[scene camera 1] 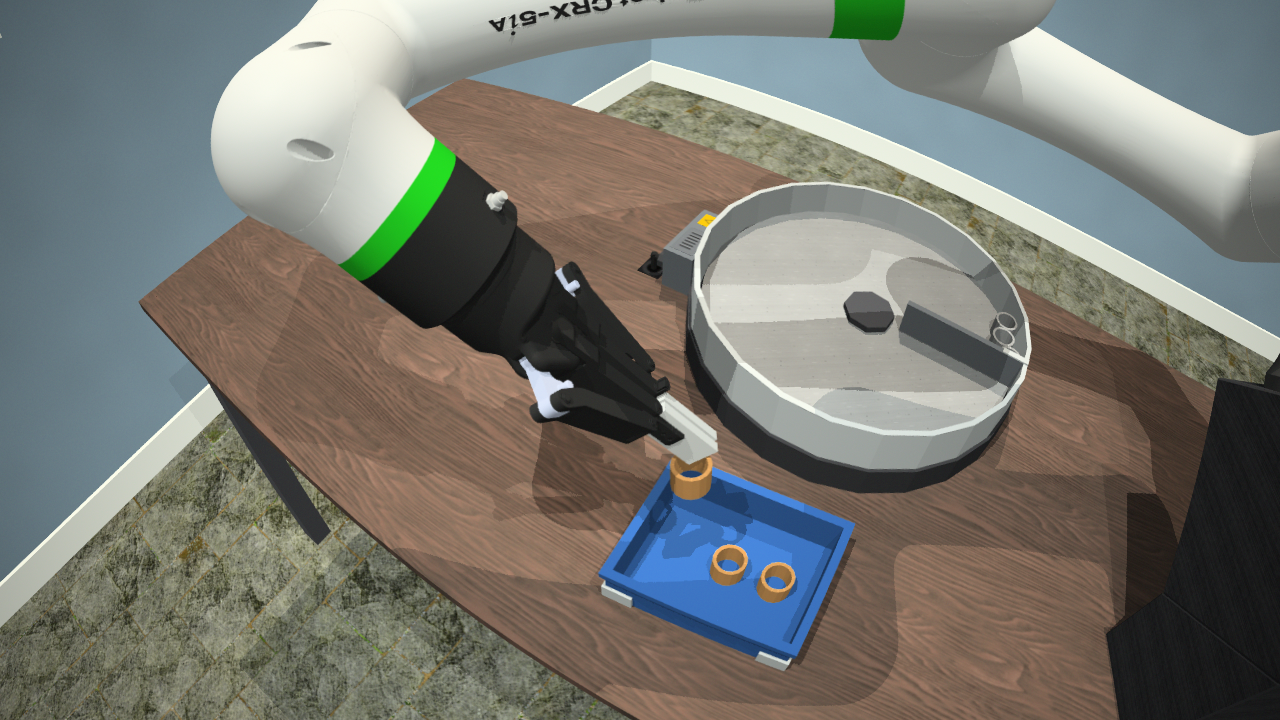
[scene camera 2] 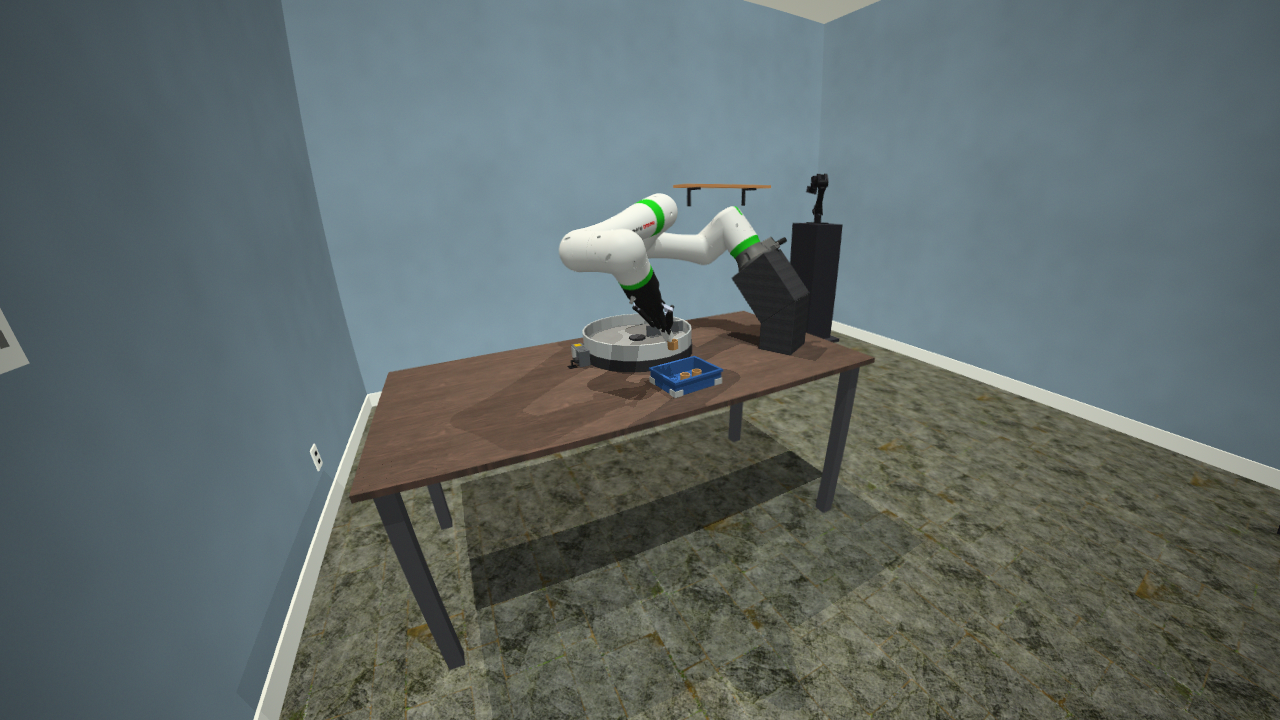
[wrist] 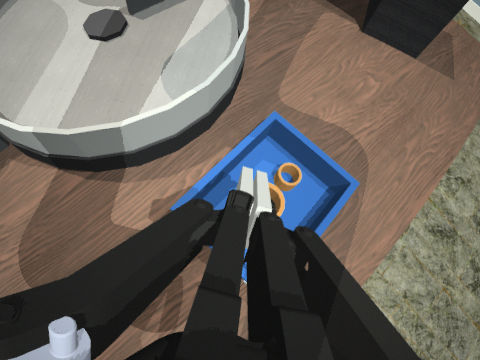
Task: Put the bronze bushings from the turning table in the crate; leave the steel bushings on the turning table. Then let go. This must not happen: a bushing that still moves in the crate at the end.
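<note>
Scene camera 1 shows the gripper [scene camera 1: 702, 448] and a grey turning table [scene camera 1: 787, 258], along with a bronze bushing [scene camera 1: 686, 488], a bronze bushing [scene camera 1: 782, 570] and a bronze bushing [scene camera 1: 728, 552]. In scene camera 2 the gripper [scene camera 2: 669, 338] can be seen together with the grey turning table [scene camera 2: 625, 343]. The wrist view shows the grey turning table [wrist: 144, 72] and the gripper [wrist: 249, 185].
</note>
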